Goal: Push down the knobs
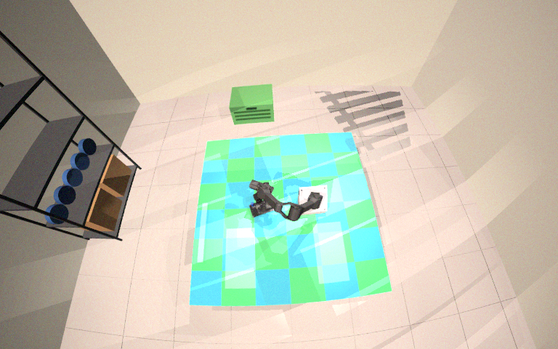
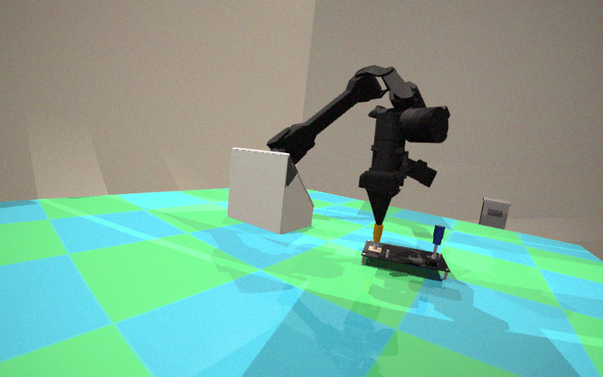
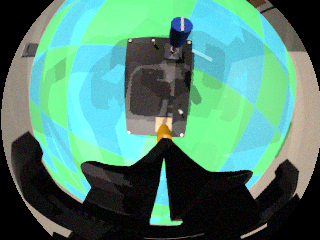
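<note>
My gripper tip is now 1 cm above the orange knob. From my gripper tip the other things lie so: blue knob: 10 cm ahead, 4 cm to the left.
</note>
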